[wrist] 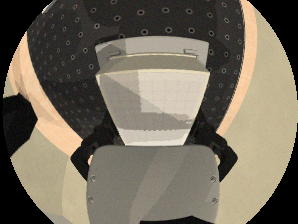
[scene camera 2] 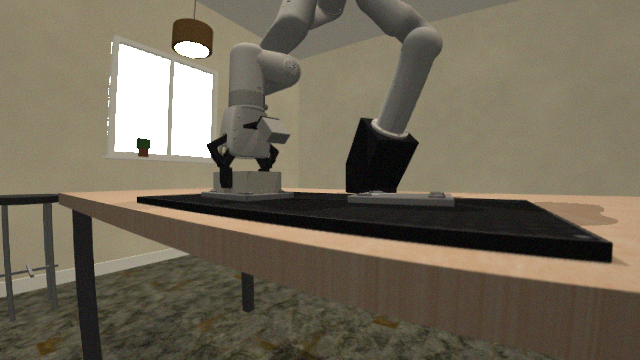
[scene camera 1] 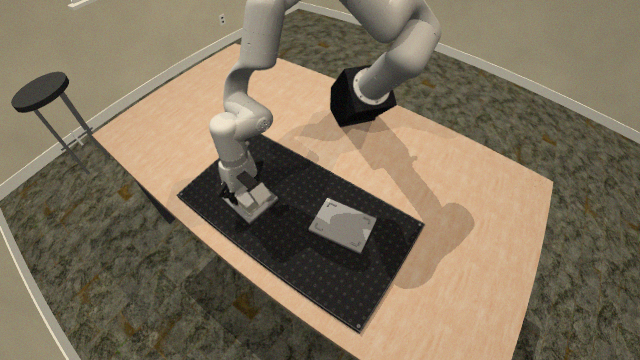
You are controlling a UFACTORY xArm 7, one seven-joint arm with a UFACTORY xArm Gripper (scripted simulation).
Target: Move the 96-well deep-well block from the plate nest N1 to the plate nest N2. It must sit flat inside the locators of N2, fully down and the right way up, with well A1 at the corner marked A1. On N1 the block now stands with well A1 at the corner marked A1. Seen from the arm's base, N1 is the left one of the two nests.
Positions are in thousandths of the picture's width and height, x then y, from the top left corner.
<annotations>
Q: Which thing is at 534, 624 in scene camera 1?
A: A nest N1.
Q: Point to a deep-well block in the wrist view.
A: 515, 440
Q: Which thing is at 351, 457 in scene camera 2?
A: My gripper.
</annotations>
